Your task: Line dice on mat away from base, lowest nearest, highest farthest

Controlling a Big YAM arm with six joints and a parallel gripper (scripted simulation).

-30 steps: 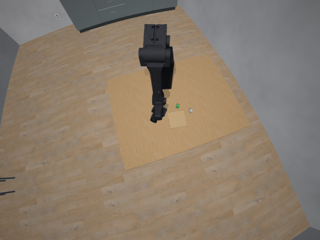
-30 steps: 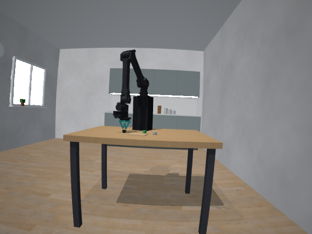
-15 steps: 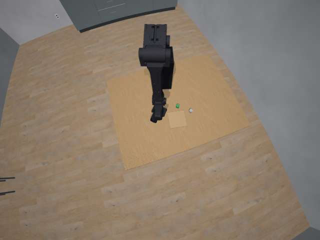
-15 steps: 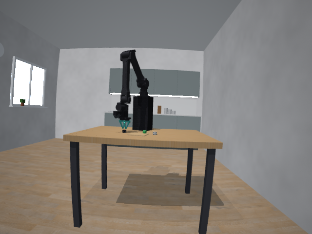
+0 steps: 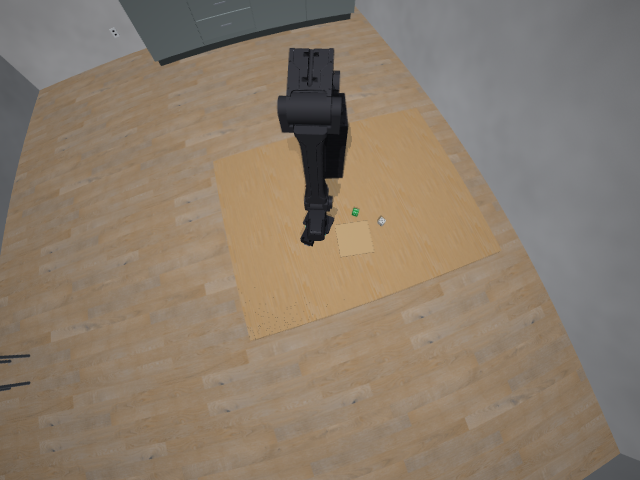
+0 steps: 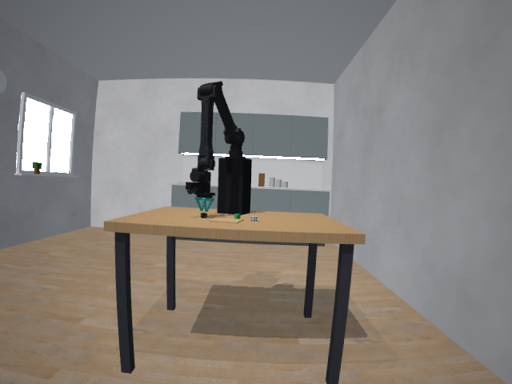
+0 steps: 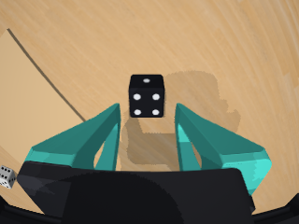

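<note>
Right now the black die is 30 mm below my hand. The rest, counted from my hand: mat (60 mm ahead, 130 mm to the left, 40 mm below); then green die (50 mm behind, 170 mm to the left, 30 mm below); then white die (20 mm ahead, 260 mm to the left, 30 mm below).
</note>
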